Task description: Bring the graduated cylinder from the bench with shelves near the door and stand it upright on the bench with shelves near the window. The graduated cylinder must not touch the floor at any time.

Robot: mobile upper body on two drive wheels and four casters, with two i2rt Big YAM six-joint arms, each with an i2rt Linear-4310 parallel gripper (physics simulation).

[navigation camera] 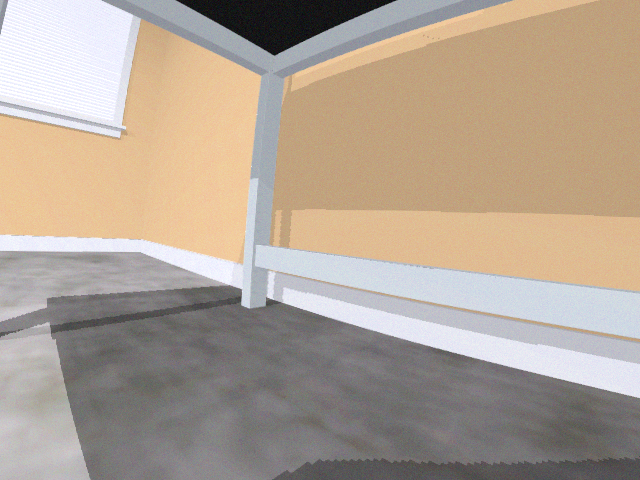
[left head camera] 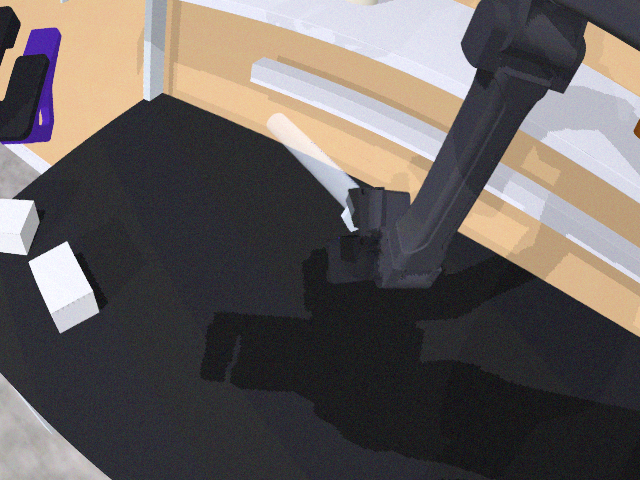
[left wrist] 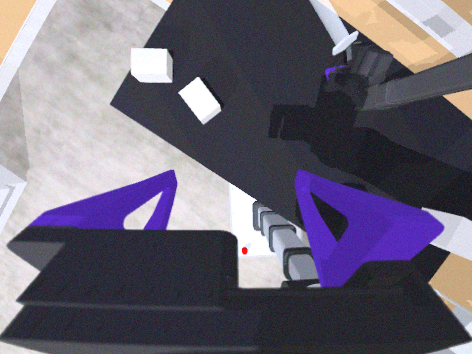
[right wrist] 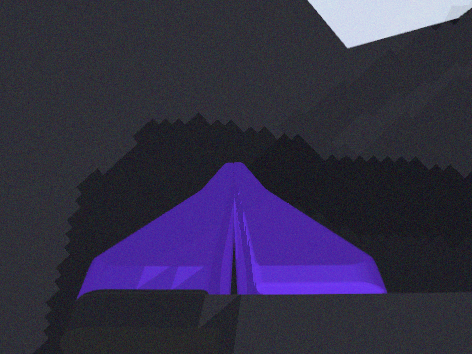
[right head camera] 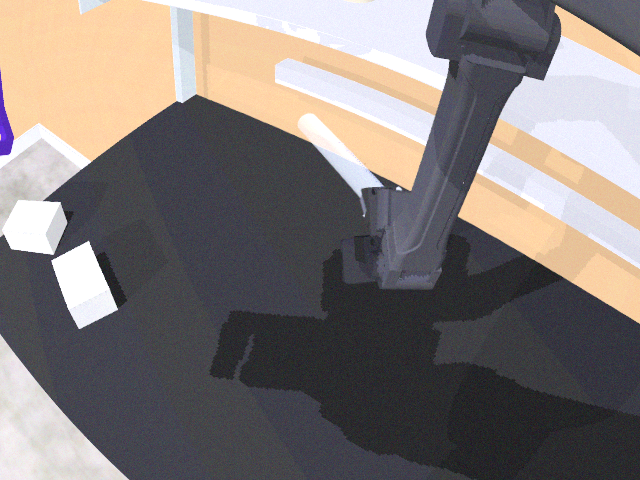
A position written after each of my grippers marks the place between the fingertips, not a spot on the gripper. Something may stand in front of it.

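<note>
My left gripper [left wrist: 235, 176] is in view, and so is my right gripper [left head camera: 336, 255]. I also see my right gripper in the right head camera view [right head camera: 358, 255] and in the right wrist view [right wrist: 233, 177]. There is a graduated cylinder [left head camera: 324, 169], which I find again in the right head camera view [right head camera: 352, 170]. The graduated cylinder is out of frame in the navigation camera view. A black bench [right head camera: 236, 342] is here too, and I can see the bench in the left head camera view [left head camera: 219, 341], in the left wrist view [left wrist: 267, 72] and in the right wrist view [right wrist: 118, 118].
</note>
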